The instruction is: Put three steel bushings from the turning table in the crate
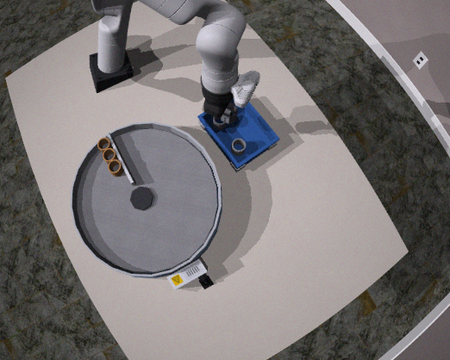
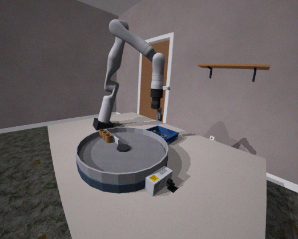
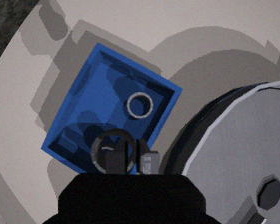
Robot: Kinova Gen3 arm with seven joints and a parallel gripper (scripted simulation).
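Now: hand 40 mm to the right of the blue crate and 140 mm above it. Round my hand: turning table (30 mm ahead, 290 mm to the right, 120 mm below).
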